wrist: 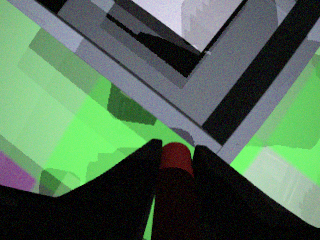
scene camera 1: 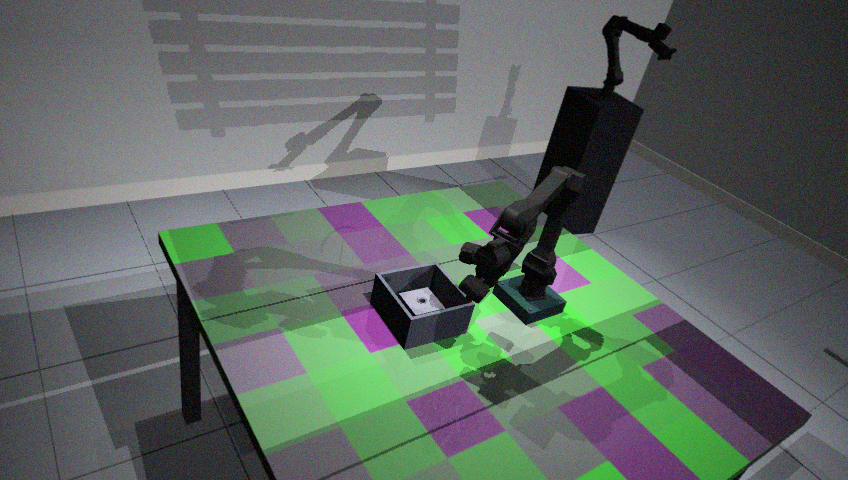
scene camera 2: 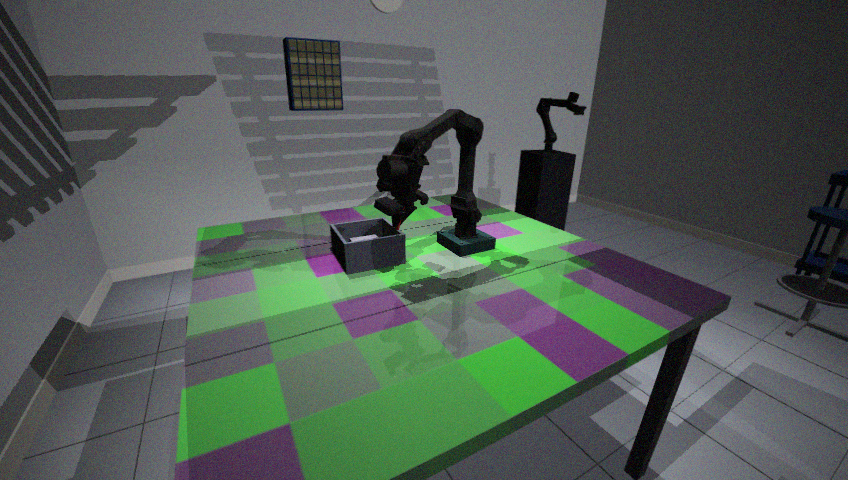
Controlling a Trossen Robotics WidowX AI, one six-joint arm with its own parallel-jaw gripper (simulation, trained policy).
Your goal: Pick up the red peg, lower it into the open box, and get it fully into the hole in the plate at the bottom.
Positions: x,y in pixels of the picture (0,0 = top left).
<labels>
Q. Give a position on a grey box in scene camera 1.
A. At 410,331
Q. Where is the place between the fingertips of my gripper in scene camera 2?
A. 395,226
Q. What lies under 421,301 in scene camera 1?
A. A light plate.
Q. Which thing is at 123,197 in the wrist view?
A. My gripper.
</labels>
